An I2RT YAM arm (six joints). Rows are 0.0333 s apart.
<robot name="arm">
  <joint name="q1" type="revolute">
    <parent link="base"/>
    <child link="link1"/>
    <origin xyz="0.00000 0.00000 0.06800"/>
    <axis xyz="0 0 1"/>
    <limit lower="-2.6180" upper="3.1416"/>
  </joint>
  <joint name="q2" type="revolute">
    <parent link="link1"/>
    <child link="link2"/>
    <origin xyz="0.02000 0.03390 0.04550" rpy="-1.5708 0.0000 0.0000"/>
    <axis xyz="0 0 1"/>
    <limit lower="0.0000" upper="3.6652"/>
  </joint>
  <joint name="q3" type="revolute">
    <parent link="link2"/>
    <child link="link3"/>
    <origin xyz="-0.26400 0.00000 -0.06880" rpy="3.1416 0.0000 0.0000"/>
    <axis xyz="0 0 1"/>
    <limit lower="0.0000" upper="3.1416"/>
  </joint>
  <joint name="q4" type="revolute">
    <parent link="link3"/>
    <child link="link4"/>
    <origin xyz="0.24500 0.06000 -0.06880"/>
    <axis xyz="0 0 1"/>
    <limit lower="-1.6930" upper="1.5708"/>
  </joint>
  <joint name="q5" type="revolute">
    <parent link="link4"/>
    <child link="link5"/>
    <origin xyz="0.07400 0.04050 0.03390" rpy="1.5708 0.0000 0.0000"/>
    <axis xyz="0 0 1"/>
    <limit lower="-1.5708" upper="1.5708"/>
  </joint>
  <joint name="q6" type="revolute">
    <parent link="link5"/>
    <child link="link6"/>
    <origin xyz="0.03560 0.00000 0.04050" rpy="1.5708 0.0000 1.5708"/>
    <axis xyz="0 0 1"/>
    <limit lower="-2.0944" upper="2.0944"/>
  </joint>
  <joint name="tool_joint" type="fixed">
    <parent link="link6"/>
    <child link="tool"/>
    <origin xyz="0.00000 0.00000 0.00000" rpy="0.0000 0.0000 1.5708"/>
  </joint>
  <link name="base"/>
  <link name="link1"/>
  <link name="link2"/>
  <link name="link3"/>
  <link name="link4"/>
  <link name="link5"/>
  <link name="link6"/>
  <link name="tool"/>
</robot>
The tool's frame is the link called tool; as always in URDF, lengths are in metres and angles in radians.
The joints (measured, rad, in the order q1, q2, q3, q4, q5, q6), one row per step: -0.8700, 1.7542, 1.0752, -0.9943, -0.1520, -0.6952; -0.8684, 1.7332, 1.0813, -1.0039, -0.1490, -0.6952; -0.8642, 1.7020, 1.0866, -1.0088, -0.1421, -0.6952; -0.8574, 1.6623, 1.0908, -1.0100, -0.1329, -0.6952; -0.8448, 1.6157, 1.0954, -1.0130, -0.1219, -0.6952; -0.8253, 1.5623, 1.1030, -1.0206, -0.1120, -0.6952; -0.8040, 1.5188, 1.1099, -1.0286, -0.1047, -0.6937; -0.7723, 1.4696, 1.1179, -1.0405, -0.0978, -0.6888; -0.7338, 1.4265, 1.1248, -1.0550, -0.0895, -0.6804; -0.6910, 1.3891, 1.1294, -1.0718, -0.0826, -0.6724; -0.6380, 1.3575, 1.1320, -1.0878, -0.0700, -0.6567; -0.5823, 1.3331, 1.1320, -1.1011, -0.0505, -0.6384; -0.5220, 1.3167, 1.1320, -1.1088, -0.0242, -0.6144; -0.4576, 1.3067, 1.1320, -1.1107, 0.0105, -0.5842; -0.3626, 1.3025, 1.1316, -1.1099, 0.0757, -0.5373
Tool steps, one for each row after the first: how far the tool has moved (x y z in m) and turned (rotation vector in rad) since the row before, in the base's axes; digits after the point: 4 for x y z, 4 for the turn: -0.0002, 0.0008, 0.0070, -0.0153, -0.0090, 0.0019; -0.0001, 0.0015, 0.0094, -0.0285, -0.0152, 0.0047; -0.0001, 0.0025, 0.0114, -0.0384, -0.0209, 0.0071; 0.0003, 0.0045, 0.0132, -0.0435, -0.0235, 0.0125; 0.0007, 0.0067, 0.0155, -0.0462, -0.0285, 0.0189; 0.0009, 0.0071, 0.0126, -0.0356, -0.0238, 0.0190; 0.0015, 0.0101, 0.0140, -0.0360, -0.0273, 0.0258; 0.0019, 0.0115, 0.0119, -0.0285, -0.0209, 0.0287; 0.0018, 0.0124, 0.0096, -0.0198, -0.0153, 0.0335; 0.0028, 0.0139, 0.0074, -0.0171, -0.0082, 0.0347; 0.0029, 0.0135, 0.0050, -0.0173, -0.0001, 0.0330; 0.0040, 0.0132, 0.0033, -0.0201, 0.0032, 0.0301; 0.0049, 0.0131, 0.0021, -0.0257, 0.0048, 0.0257; 0.0074, 0.0184, 0.0009, -0.0478, 0.0135, 0.0315
